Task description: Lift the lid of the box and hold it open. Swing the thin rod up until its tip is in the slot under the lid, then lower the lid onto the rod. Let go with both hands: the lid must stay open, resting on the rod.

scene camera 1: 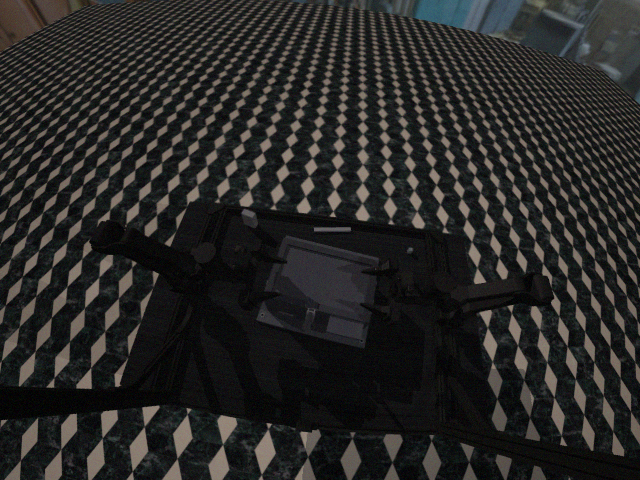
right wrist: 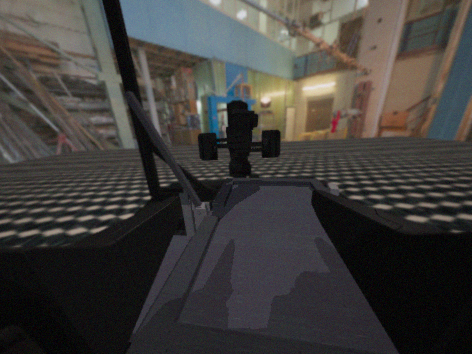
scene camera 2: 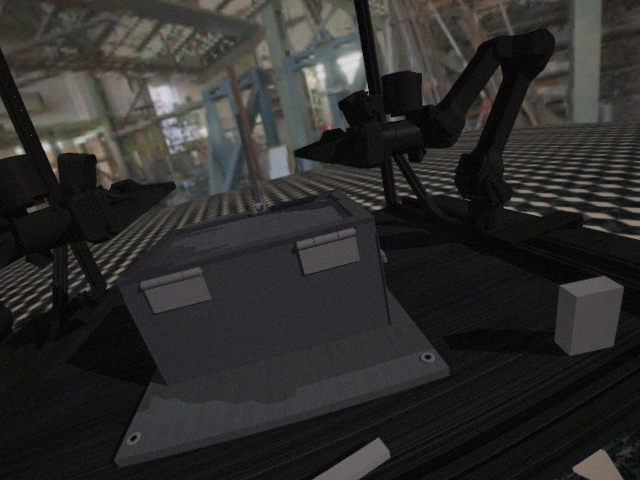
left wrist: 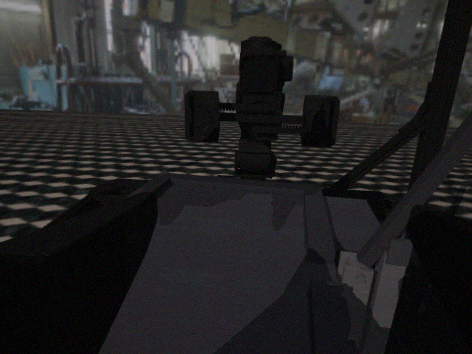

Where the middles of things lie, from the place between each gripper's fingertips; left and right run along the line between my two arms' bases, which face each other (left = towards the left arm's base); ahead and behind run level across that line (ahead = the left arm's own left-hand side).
Scene:
My left gripper is now 20 mm short of the lid (scene camera 2: 231, 240), 110 mm to the left of it and 90 mm above it.
My right gripper is now 10 cm to the right of the lid, 9 cm above it and 2 cm short of it.

